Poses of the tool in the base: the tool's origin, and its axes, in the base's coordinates. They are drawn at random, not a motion.
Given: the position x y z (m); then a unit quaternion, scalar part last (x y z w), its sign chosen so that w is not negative.
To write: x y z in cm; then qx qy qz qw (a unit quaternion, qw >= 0). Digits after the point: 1 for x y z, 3 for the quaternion.
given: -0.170, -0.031, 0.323, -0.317, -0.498, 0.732, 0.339
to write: -17.0, -3.1, 32.3, -0.317, -0.498, 0.732, 0.339
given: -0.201, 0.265, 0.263, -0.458, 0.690, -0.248, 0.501
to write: -20.1, 26.5, 26.3, -0.458, 0.690, -0.248, 0.501
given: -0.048, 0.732, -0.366, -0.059, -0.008, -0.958, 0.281
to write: -4.8, 73.2, -36.6, -0.059, -0.008, -0.958, 0.281
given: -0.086, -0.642, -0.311, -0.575, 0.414, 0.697, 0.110
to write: -8.6, -64.2, -31.1, -0.575, 0.414, 0.697, 0.110
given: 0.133, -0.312, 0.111, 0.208, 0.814, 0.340, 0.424
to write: 13.3, -31.2, 11.1, 0.208, 0.814, 0.340, 0.424
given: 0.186, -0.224, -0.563, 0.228, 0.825, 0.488, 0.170
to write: 18.6, -22.4, -56.3, 0.228, 0.825, 0.488, 0.170
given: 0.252, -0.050, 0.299, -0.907, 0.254, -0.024, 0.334
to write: 25.2, -5.0, 29.9, -0.907, 0.254, -0.024, 0.334
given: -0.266, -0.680, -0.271, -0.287, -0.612, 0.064, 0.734
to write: -26.6, -68.0, -27.1, -0.287, -0.612, 0.064, 0.734
